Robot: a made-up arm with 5 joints. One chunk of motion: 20 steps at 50 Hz.
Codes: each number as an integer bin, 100 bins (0 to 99) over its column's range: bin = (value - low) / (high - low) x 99, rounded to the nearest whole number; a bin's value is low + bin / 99 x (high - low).
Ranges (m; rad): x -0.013..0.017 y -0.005..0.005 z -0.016..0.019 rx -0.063..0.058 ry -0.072..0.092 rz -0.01..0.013
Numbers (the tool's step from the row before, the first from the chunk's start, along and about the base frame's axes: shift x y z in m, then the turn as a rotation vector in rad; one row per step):
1: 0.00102 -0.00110 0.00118 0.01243 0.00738 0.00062
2: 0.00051 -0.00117 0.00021 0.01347 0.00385 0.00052
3: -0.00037 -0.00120 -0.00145 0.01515 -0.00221 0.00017
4: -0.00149 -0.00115 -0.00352 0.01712 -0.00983 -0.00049
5: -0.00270 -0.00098 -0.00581 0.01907 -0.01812 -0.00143
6: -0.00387 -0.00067 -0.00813 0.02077 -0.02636 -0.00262
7: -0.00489 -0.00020 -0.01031 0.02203 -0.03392 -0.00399
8: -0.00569 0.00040 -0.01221 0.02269 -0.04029 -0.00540
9: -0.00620 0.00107 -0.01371 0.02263 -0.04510 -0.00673
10: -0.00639 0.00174 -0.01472 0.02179 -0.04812 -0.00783
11: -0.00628 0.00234 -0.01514 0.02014 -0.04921 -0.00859
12: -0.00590 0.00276 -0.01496 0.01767 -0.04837 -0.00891
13: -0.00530 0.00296 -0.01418 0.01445 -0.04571 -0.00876
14: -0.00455 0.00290 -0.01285 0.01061 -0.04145 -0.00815
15: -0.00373 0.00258 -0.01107 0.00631 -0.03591 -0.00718
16: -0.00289 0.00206 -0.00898 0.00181 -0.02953 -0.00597
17: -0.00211 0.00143 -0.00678 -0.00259 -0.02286 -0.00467
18: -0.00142 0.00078 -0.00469 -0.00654 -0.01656 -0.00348
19: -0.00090 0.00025 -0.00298 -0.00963 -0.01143 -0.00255
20: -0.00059 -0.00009 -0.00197 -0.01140 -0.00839 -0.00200
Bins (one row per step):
1: 46 39 49 62 48 46
2: 45 38 46 63 46 45
3: 42 38 41 64 42 44
4: 38 38 35 66 38 41
5: 34 40 29 67 33 37
6: 30 43 22 69 28 32
7: 27 48 16 70 23 26
8: 24 53 11 70 19 20
9: 22 60 6 70 16 14
10: 22 67 4 69 14 9
11: 22 73 2 68 14 6
12: 23 77 3 66 14 5
13: 25 79 5 63 16 5
14: 28 78 9 60 18 8
15: 31 75 14 57 22 12
16: 33 70 20 53 26 17
17: 36 64 26 49 30 23
18: 38 57 32 46 33 28
19: 40 52 37 44 37 32
20: 41 49 40 42 38 34

